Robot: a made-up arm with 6 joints.
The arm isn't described. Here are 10 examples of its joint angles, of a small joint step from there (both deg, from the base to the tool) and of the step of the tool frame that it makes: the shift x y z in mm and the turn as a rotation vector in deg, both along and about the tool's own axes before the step.
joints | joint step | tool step
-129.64 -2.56 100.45 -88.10 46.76 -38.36 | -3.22 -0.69 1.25 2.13 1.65 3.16 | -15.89 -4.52 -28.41 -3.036 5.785 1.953
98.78 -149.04 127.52 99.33 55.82 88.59 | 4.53 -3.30 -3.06 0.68 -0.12 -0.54 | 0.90 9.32 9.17 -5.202 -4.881 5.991
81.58 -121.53 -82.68 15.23 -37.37 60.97 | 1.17 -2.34 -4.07 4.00 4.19 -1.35 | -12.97 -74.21 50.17 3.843 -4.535 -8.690
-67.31 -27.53 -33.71 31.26 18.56 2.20 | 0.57 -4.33 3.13 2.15 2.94 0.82 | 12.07 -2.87 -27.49 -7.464 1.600 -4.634
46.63 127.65 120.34 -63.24 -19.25 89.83 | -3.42 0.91 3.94 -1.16 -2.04 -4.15 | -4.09 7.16 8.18 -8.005 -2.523 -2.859
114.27 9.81 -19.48 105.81 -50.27 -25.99 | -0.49 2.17 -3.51 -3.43 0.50 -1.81 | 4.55 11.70 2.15 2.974 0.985 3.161
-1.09 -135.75 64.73 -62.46 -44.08 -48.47 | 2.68 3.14 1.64 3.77 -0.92 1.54 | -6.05 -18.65 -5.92 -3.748 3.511 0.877
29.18 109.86 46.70 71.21 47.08 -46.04 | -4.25 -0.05 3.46 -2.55 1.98 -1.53 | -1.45 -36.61 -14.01 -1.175 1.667 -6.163
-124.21 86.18 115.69 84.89 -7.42 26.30 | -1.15 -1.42 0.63 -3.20 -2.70 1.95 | 1.69 19.24 -10.15 4.610 1.460 5.015
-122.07 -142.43 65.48 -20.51 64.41 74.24 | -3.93 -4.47 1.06 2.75 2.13 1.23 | -29.61 -11.73 7.16 0.637 -0.310 -1.857
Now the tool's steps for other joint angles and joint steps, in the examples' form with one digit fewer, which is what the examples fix.
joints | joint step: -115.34 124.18 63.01 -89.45 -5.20 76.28 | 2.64 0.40 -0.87 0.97 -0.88 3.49
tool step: 4.4 -14.1 -8.1 5.09 2.21 0.91
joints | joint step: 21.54 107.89 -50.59 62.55 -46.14 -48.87 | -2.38 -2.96 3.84 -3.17 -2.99 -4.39
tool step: 3.9 3.9 19.5 0.49 -8.67 -1.33
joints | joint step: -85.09 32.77 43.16 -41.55 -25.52 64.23 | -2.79 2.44 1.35 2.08 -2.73 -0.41
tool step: -33.3 14.4 61.4 -2.48 -4.50 -0.05
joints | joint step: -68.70 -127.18 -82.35 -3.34 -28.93 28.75 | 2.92 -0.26 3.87 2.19 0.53 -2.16
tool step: -11.2 -7.7 63.7 -3.50 -6.66 -1.70
